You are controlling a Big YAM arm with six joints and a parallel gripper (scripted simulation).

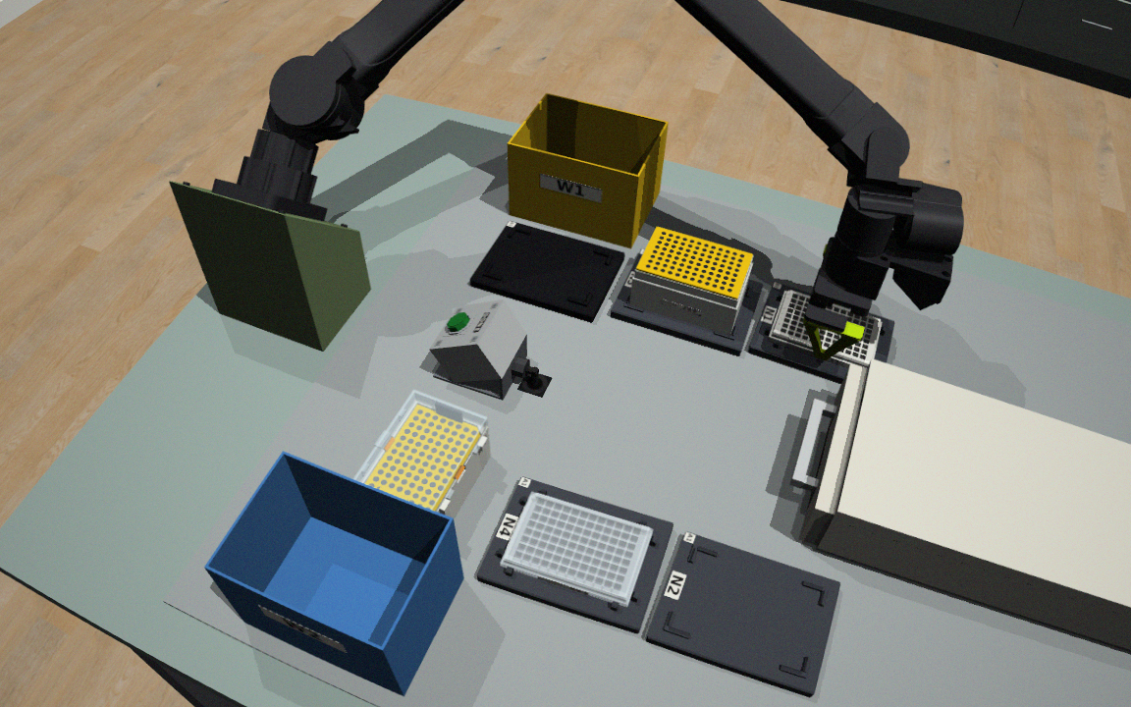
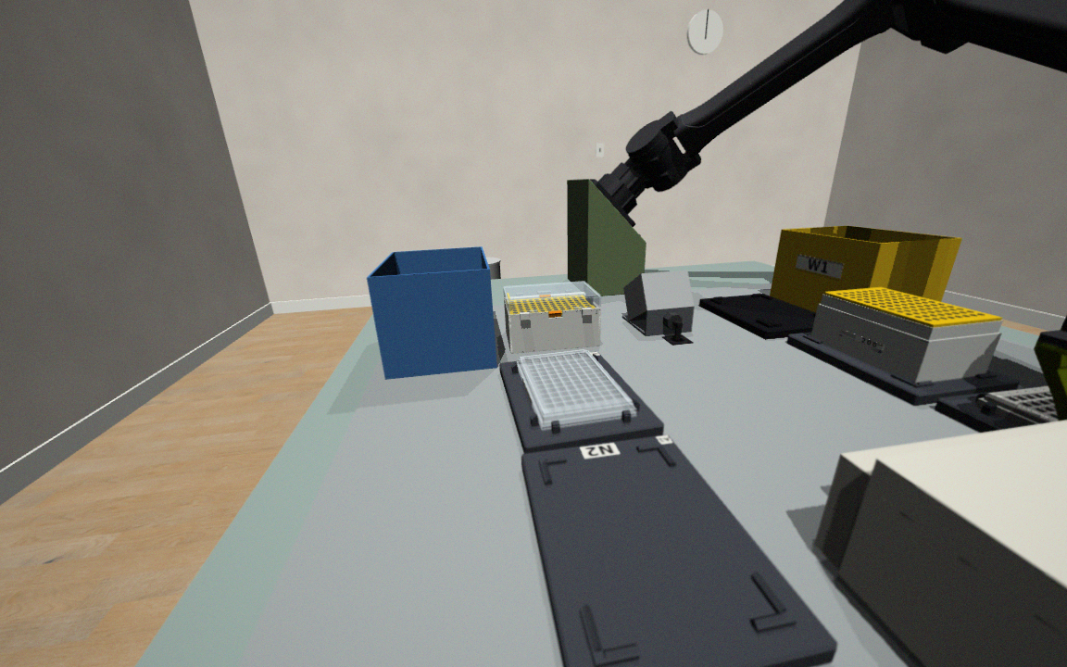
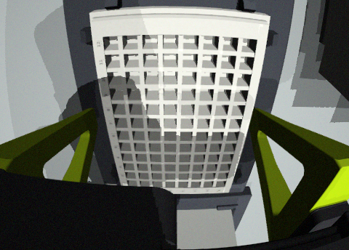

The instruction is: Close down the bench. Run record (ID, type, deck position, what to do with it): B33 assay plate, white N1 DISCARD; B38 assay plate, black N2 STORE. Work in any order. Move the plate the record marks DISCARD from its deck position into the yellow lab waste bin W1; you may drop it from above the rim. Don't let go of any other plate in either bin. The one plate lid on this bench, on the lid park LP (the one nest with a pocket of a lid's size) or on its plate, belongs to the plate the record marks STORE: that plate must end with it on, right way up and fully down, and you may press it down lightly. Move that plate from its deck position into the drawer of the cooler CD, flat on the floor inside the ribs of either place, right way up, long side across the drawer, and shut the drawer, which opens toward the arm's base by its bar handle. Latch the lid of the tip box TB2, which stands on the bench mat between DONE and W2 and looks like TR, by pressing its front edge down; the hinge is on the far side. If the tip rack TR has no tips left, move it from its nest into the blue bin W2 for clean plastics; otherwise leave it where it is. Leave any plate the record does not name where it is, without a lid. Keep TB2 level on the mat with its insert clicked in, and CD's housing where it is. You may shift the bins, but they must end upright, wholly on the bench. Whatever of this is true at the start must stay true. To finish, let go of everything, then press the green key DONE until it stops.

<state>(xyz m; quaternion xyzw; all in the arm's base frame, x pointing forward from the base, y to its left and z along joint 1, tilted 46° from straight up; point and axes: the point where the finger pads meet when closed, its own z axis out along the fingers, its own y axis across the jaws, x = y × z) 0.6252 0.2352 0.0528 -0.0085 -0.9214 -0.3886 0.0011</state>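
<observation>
Now: the white assay plate right at my hand. Round my hand: nest N3: 170 mm behind, 20 mm below, 10 mm to the right; then nest N1: 20 mm below; then tip rack TR: 180 mm behind, 30 mm above, 20 mm to the right.
</observation>
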